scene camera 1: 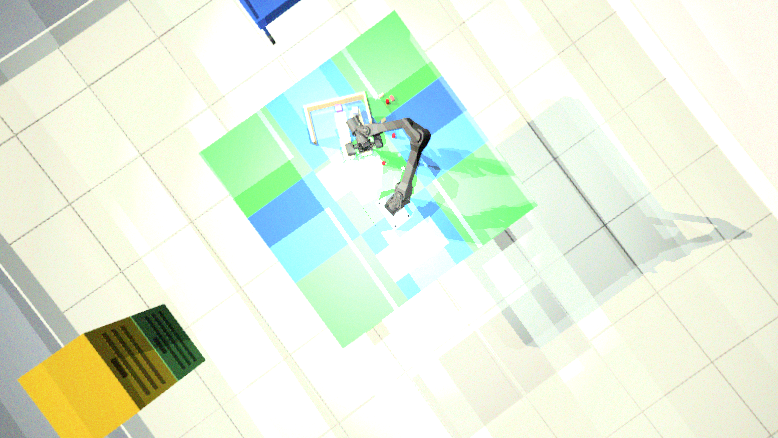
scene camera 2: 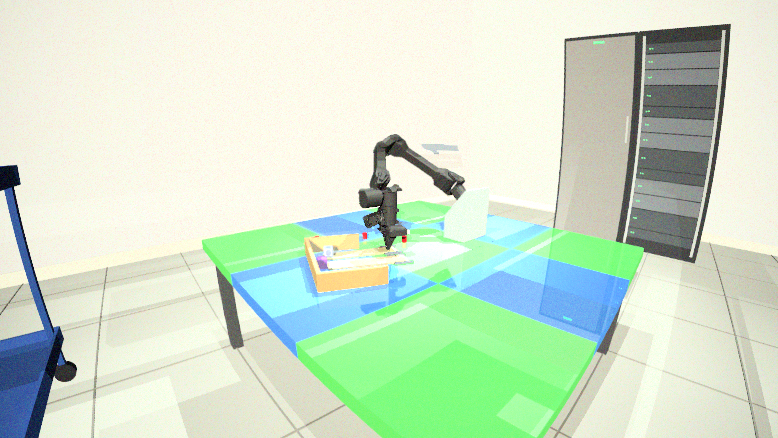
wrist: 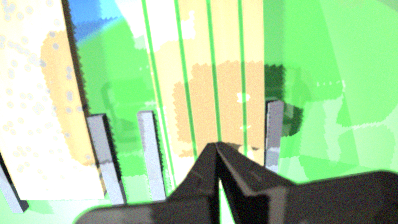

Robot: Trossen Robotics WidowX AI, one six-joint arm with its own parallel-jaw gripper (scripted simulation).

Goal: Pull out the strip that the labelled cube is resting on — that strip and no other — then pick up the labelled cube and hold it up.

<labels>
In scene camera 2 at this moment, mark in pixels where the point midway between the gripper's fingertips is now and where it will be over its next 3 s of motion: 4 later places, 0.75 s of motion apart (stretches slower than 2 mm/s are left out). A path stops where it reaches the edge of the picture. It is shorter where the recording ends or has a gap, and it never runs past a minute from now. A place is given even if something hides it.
My gripper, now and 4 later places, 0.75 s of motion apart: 388, 249; 396, 248; 404, 247; 413, 246; 421, 245
</labels>
